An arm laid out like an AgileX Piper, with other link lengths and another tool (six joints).
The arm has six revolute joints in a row. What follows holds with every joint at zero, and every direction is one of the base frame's. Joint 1 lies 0.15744 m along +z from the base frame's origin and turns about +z. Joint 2 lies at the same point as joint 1 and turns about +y. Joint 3 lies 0.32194 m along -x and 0.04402 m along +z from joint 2 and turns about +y. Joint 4 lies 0.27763 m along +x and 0.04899 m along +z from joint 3 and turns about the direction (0.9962, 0, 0.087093). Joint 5 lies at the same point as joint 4 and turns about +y. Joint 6 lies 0.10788 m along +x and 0.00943 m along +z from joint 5 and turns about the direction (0.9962, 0, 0.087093). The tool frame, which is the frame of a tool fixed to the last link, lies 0.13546 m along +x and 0.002 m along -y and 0.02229 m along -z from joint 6; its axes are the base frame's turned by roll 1.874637, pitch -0.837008 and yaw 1.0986 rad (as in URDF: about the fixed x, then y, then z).
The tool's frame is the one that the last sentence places.
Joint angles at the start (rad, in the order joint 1, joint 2, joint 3, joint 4, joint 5, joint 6):
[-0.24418, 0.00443, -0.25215, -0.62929, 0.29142, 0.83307]
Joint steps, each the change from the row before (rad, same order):
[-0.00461, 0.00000, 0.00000, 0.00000, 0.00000, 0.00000]
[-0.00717, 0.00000, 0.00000, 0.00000, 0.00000, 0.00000]
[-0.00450, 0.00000, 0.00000, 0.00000, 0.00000, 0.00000]
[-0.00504, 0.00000, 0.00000, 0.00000, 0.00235, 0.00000]
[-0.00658, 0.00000, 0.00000, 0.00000, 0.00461, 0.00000]
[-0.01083, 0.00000, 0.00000, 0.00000, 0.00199, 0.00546]
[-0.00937, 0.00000, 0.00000, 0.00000, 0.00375, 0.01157]
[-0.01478, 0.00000, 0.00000, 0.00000, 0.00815, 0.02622]
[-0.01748, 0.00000, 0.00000, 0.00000, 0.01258, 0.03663]
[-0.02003, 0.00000, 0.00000, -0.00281, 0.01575, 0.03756]
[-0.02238, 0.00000, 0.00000, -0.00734, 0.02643, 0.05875]
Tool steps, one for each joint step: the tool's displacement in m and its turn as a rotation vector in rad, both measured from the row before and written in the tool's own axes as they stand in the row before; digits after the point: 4 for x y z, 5 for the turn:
[-0.0003, 0.0007, 0.0001, -0.00399, -0.00202, 0.00111]
[-0.0005, 0.0012, 0.0002, -0.00621, -0.00314, 0.00172]
[-0.0003, 0.0007, 0.0001, -0.00390, -0.00197, 0.00108]
[-0.0009, 0.0009, 0.0003, -0.00466, -0.00454, 0.00133]
[-0.0016, 0.0012, 0.0005, -0.00628, -0.00745, 0.00184]
[-0.0012, 0.0017, 0.0003, -0.00762, -0.00669, 0.00785]
[-0.0013, 0.0013, 0.0004, -0.00439, -0.00772, 0.01331]
[-0.0025, 0.0020, 0.0007, -0.00453, -0.01411, 0.02870]
[-0.0034, 0.0024, 0.0009, -0.00426, -0.01901, 0.03971]
[-0.0041, 0.0034, 0.0011, -0.00927, -0.02208, 0.03988]
[-0.0061, 0.0046, 0.0016, -0.01021, -0.03154, 0.05873]

